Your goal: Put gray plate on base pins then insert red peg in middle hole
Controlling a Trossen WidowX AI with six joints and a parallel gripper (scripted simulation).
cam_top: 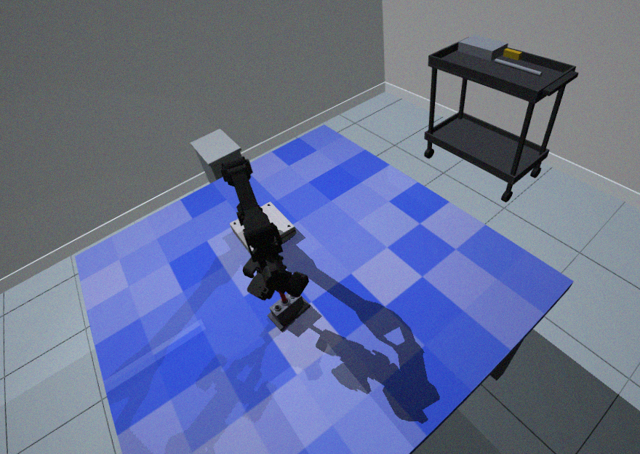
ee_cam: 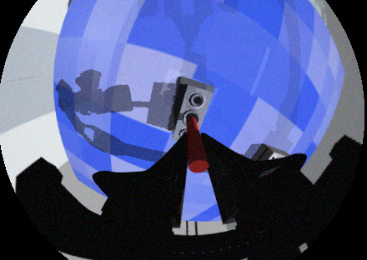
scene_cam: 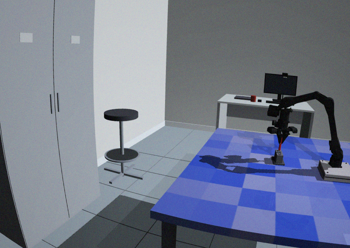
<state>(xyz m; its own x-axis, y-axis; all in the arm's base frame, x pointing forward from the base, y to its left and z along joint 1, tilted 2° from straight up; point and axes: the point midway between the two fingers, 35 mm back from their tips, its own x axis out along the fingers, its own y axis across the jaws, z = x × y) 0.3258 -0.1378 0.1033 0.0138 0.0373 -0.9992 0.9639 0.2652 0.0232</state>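
The red peg lies right at my gripper tip. Round my gripper tip: gray base 110 mm below; then gray plate 70 mm below.
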